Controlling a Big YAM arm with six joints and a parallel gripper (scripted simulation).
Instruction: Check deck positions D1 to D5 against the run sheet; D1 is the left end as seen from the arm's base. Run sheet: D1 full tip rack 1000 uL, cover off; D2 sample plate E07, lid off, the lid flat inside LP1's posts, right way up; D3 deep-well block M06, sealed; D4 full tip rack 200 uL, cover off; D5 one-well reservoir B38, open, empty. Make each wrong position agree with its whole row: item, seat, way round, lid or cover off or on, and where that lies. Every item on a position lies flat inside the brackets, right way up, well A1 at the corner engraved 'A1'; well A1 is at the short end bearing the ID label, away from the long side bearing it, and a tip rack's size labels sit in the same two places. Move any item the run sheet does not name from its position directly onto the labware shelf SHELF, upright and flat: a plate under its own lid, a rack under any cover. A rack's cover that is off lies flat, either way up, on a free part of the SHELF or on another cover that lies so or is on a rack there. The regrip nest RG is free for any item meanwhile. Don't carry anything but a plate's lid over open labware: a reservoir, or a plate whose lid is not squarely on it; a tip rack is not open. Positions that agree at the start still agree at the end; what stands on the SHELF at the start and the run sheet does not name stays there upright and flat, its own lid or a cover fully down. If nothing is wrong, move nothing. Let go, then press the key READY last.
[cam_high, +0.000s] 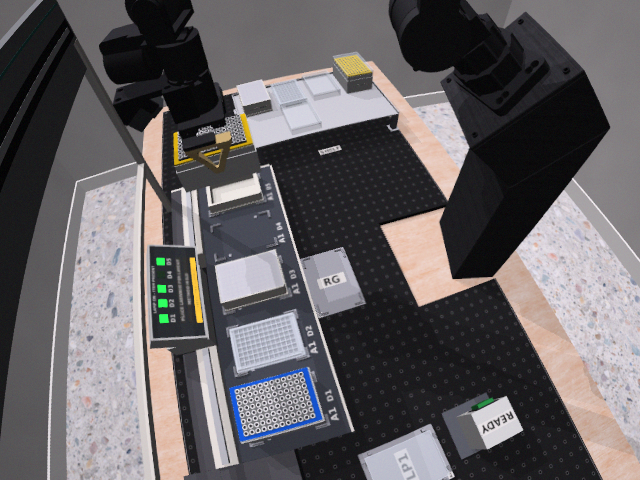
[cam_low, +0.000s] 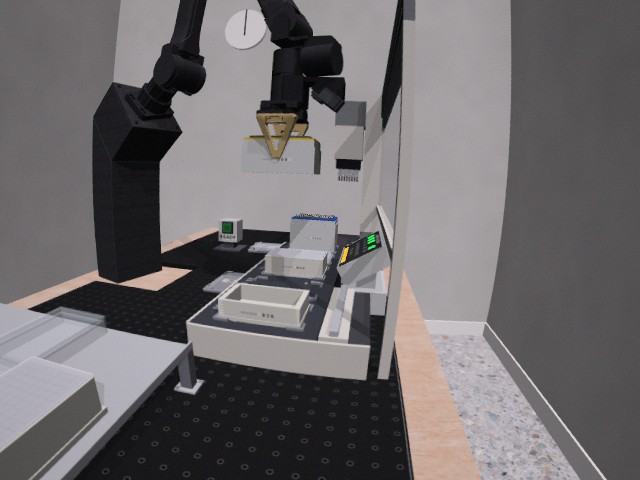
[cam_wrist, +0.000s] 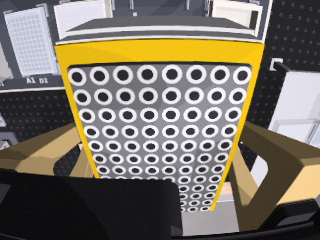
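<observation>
My hand is 24 cm above the one-well reservoir and 12 cm to the left of it. The rest, counted from my hand: regrip nest (30 cm below, 16 cm to the left, 13 cm behind); then clear well plate (24 cm to the left, 24 cm below, 4 cm ahead); then yellow-rimmed tip rack (1 cm behind, 1 cm above).
</observation>
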